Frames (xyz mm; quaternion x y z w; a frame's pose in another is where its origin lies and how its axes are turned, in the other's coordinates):
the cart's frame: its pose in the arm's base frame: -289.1 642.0 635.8 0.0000 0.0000 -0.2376 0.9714
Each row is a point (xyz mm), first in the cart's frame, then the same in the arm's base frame.
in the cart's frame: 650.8 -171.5 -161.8
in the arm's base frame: 209.1 189.5 474.0
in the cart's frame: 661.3 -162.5 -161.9
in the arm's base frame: 222.5 192.6 473.9
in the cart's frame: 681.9 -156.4 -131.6
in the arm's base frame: 243.6 188.5 504.2
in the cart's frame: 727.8 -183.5 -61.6
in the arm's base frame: 271.8 143.3 574.2
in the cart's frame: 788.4 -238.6 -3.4
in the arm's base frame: 300.2 66.4 632.4
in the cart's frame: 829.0 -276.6 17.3
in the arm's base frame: 318.6 14.0 653.1
